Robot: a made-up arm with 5 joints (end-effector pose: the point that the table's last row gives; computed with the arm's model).
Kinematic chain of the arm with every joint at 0, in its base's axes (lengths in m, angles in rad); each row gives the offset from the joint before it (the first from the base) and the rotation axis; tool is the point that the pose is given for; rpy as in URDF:
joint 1: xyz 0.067 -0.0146 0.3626 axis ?
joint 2: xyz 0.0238 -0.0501 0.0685 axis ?
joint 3: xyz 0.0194 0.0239 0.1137 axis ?
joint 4: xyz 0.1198 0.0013 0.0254 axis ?
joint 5: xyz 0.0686 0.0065 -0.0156 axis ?
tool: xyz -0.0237 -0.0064 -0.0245 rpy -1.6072 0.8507 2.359
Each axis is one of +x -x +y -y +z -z.
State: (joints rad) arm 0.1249 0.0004 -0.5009 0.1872 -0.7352
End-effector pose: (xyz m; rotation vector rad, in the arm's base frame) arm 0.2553 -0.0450 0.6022 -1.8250 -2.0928 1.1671
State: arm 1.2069 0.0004 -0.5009 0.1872 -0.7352
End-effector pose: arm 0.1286 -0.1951 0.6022 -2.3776 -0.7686 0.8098
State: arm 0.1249 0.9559 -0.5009 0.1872 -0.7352
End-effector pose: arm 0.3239 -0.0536 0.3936 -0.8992 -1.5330 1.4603
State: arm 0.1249 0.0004 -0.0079 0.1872 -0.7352
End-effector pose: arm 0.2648 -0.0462 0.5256 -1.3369 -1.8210 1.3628
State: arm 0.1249 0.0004 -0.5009 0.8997 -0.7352
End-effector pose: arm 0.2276 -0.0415 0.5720 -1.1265 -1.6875 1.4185
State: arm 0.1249 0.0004 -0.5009 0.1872 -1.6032
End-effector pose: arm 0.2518 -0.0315 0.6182 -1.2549 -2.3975 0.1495
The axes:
joint 1: -z
joint 2: +y
joint 3: +y
joint 4: +y
joint 5: -x

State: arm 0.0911 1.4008 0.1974 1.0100 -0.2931
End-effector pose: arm 0.1668 -0.0412 0.3232 1.0483 -0.3151 1.4564
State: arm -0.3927 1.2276 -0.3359 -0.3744 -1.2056
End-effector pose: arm 0.3031 0.0856 0.3253 -0.5323 -1.9601 1.2260
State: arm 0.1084 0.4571 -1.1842 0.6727 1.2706
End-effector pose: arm 0.2708 -0.0807 0.6089 1.1118 -0.1223 -2.3052
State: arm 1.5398 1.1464 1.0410 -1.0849 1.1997
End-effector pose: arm 0.0263 -0.1065 0.2994 -0.1275 -0.4933 2.1083
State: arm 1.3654 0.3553 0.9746 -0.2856 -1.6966
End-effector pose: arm 0.1023 -0.1513 0.3724 -1.2356 -0.5710 -0.5842
